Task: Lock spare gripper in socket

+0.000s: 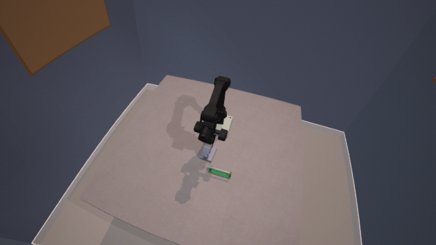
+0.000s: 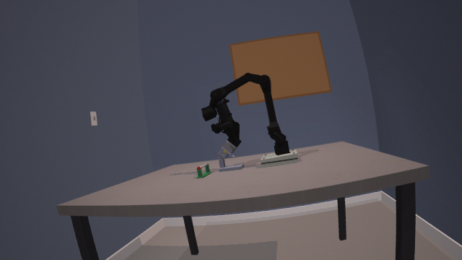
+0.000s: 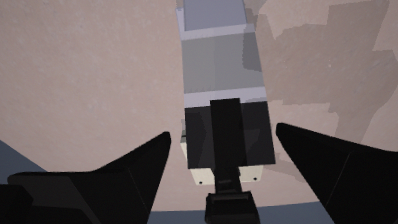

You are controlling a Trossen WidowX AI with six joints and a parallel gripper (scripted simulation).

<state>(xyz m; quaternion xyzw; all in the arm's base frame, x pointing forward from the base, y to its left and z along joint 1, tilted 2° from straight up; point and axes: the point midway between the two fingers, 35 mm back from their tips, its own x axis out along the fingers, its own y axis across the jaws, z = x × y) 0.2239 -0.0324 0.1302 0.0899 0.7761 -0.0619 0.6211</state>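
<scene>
My gripper tip is 30 mm short of the spare gripper, 10 mm to the left of it and 20 mm above it. Also, from my gripper tip: mount block: 60 mm ahead, 10 mm to the right, 80 mm below; then green cradle: 170 mm ahead, 80 mm to the left, 110 mm below.
</scene>
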